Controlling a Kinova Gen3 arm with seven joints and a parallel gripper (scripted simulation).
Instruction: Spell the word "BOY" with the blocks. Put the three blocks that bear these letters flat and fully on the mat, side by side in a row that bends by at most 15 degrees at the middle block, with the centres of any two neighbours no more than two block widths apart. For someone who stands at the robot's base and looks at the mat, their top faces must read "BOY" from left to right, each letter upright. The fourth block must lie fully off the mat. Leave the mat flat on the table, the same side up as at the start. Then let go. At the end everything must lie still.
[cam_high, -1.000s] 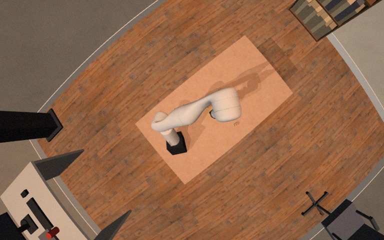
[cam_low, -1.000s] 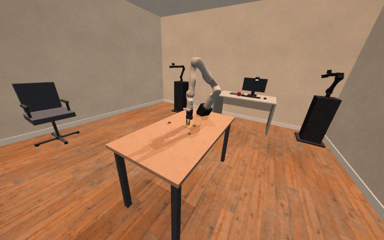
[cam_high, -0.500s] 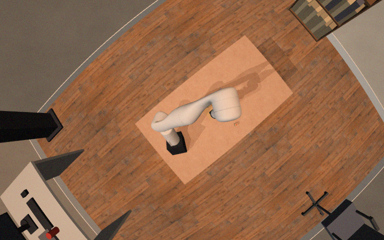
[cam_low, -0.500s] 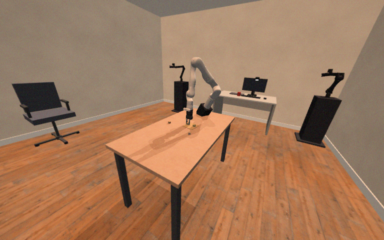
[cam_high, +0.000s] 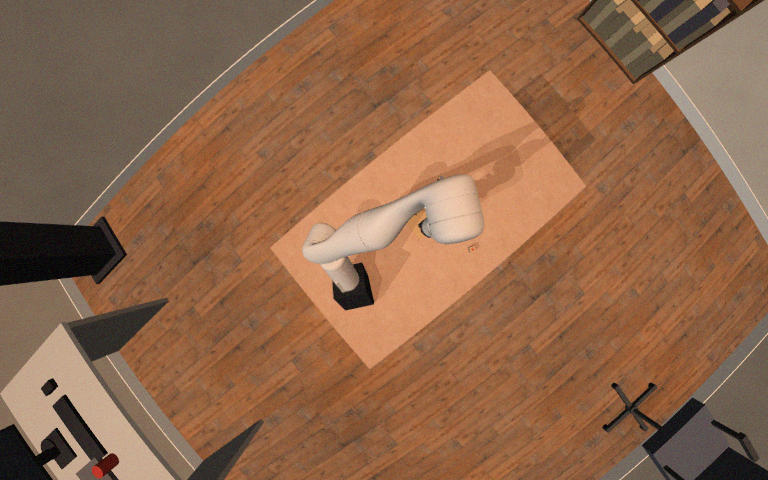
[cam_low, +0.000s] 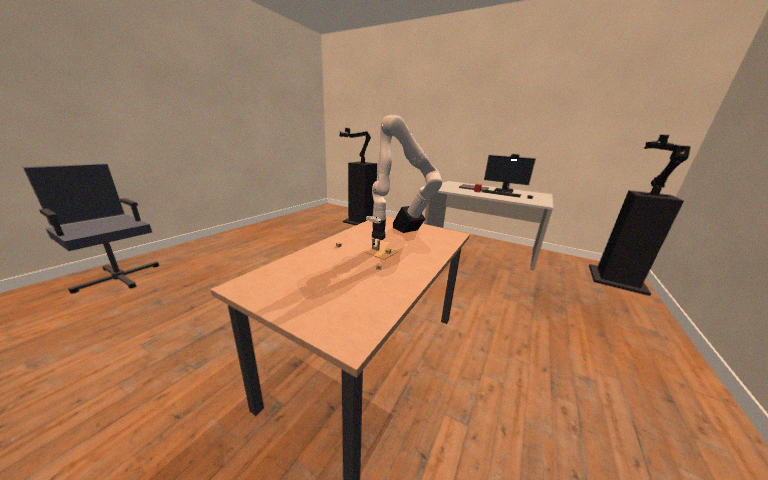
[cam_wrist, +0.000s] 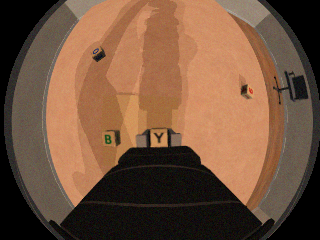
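Now: hand 40 mm to the right of the mat and 20 mm above it.
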